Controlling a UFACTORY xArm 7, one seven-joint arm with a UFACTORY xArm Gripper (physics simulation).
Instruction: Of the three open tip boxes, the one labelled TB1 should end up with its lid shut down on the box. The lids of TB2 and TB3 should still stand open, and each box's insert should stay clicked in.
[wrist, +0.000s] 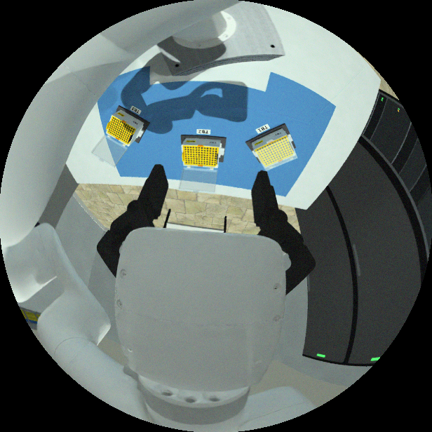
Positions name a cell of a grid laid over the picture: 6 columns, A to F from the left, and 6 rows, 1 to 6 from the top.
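Scene:
I see a clear lid (B3), and it is 0.57 m from the lens. My own gripper (C3) is 0.13 m from the lens.

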